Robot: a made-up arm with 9 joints.
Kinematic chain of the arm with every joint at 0, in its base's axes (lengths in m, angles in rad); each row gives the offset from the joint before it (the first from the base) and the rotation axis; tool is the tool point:
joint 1: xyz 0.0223 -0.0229 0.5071 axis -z
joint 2: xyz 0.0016 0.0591 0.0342 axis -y
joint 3: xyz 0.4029 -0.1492 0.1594 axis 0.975 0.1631 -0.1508
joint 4: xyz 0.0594 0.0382 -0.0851 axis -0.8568 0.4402 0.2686
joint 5: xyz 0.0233 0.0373 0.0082 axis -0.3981 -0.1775 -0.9
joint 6: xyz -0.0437 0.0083 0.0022 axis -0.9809 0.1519 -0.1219
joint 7: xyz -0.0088 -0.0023 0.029 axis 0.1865 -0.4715 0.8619
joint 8: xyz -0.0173 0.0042 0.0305 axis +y
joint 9: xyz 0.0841 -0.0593 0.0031 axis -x
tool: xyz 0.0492 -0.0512 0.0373
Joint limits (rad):
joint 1: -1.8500..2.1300
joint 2: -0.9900..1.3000
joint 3: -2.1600..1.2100
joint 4: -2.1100..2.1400
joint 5: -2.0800..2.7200
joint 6: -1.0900..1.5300
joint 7: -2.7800..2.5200
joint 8: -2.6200..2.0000
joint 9: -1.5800..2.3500
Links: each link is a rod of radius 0.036 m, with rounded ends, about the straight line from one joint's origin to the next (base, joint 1, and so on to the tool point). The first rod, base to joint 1, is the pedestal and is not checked.
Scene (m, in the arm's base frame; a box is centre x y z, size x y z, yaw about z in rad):
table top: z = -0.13
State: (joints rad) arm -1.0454 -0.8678 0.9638 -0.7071 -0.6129 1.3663 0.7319 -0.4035 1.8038
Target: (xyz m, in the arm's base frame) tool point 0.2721 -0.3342 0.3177
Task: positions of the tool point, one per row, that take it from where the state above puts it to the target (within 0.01 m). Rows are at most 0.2 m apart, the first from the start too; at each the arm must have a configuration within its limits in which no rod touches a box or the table.
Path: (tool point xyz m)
1: 0.4645 0.2594 0.4023
2: 0.5115 0.0757 0.3914
3: 0.4847 -0.1024 0.3732
4: 0.3969 -0.2454 0.3483
5: 0.2721 -0.3342 0.3177

